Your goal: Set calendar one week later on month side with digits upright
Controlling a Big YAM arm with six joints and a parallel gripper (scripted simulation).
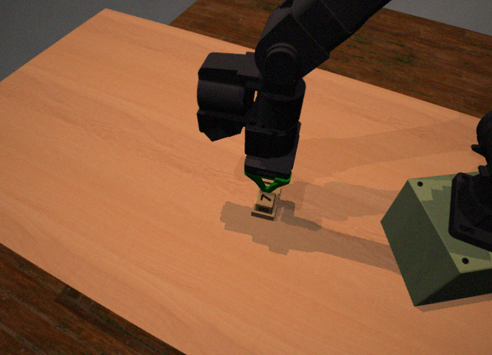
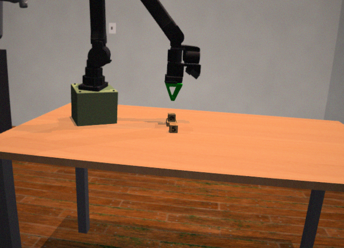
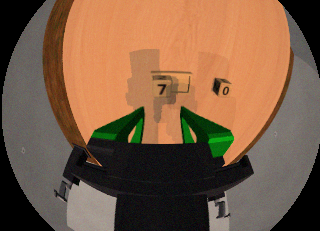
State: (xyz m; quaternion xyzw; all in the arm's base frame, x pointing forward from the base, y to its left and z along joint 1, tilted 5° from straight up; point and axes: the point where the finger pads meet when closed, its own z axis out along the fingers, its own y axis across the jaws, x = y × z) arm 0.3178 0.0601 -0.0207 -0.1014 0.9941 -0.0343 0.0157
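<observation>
The tray is 20 mm to the right of my hand and 100 mm below it.
</observation>
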